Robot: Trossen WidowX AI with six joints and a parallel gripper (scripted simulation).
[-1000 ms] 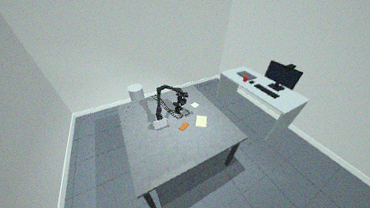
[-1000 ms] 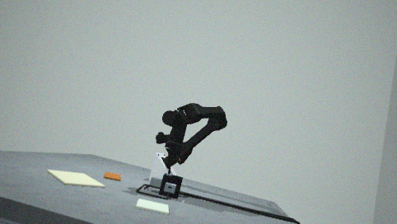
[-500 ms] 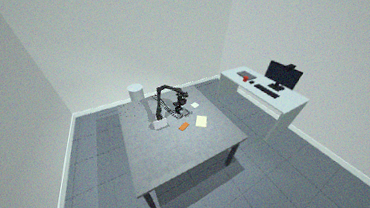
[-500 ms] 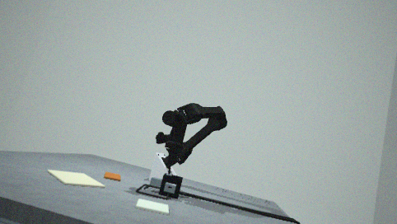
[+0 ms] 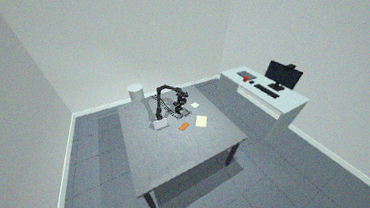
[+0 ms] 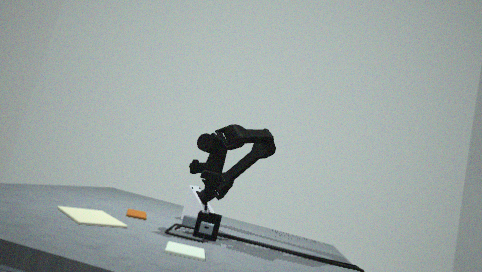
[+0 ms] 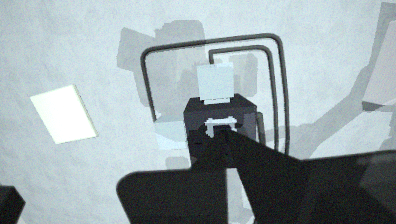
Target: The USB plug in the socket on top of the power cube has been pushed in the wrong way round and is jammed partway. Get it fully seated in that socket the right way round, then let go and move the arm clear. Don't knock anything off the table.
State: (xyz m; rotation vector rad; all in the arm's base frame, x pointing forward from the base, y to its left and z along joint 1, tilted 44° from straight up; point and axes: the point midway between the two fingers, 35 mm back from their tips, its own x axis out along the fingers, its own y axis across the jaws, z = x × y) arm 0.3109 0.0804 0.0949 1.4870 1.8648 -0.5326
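My gripper tip is now 40 mm above the USB socket and 10 mm to the right of it. Round my gripper tip: pale card 260 mm ahead, 110 mm below, 70 mm to the left; then orange card 260 mm to the right, 110 mm below, 40 mm behind; then cream pad 260 mm to the right, 200 mm ahead, 110 mm below.
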